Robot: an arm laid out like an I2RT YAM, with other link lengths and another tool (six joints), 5 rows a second.
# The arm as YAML. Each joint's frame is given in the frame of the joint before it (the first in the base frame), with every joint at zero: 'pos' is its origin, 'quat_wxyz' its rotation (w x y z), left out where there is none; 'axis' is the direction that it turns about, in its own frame. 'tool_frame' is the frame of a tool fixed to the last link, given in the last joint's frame.
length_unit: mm
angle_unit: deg
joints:
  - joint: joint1
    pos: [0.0, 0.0, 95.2]
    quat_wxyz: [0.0, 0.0, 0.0, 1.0]
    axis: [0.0, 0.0, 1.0]
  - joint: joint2
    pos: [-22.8, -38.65, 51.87]
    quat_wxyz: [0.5, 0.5, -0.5, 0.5]
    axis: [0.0, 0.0, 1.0]
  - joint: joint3
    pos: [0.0, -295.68, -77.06]
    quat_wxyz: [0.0, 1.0, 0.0, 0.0]
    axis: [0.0, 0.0, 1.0]
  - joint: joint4
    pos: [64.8, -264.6, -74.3]
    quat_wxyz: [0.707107, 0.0, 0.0, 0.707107]
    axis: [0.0, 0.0, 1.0]
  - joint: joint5
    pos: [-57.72, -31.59, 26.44]
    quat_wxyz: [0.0, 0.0, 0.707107, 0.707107]
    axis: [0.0, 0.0, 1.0]
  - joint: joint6
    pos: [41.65, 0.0, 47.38]
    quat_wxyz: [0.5, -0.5, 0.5, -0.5]
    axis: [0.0, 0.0, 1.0]
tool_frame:
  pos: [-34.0, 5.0, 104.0]
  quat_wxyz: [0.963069, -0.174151, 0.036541, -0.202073]
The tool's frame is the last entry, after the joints.
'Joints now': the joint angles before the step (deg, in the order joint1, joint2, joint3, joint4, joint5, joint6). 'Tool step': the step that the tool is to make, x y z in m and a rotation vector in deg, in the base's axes. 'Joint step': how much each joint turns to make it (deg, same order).
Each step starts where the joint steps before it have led.
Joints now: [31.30 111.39 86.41 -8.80 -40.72 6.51]
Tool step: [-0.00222 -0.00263 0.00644 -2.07 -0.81 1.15]
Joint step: [-0.06 -0.27 2.07 -4.86 0.27 -3.28]
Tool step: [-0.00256 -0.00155 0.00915 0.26 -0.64 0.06]
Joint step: [0.00 -1.06 0.15 -0.63 0.02 -0.16]
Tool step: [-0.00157 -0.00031 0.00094 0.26 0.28 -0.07]
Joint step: [0.03 -0.33 -0.33 0.20 -0.14 0.47]
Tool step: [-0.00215 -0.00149 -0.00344 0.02 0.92 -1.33]
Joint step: [0.23 -0.59 -1.38 1.13 0.99 1.71]
